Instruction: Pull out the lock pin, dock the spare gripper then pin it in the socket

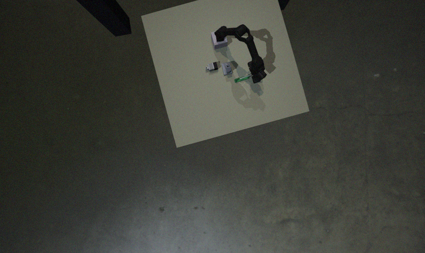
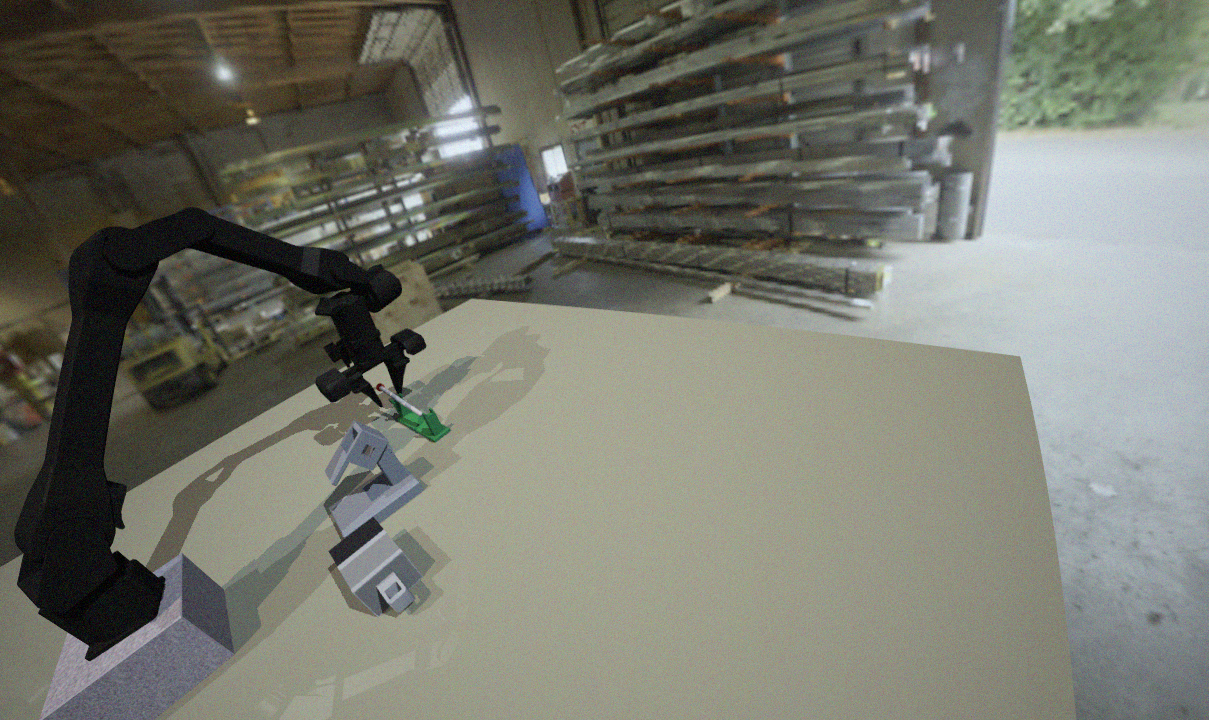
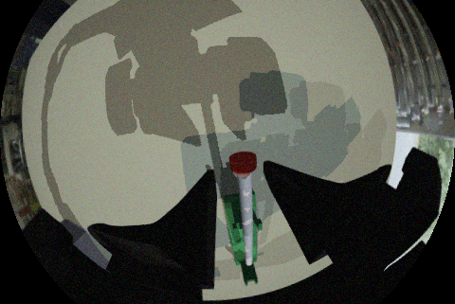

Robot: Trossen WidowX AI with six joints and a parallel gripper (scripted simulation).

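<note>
My gripper tip is now 100 mm to the left of the green cradle and 10 mm short of it. From my gripper tip the other things lie so: mount (220 mm to the right, 90 mm behind, 30 mm above); dark grey spare gripper (370 mm to the right, 130 mm behind).
</note>
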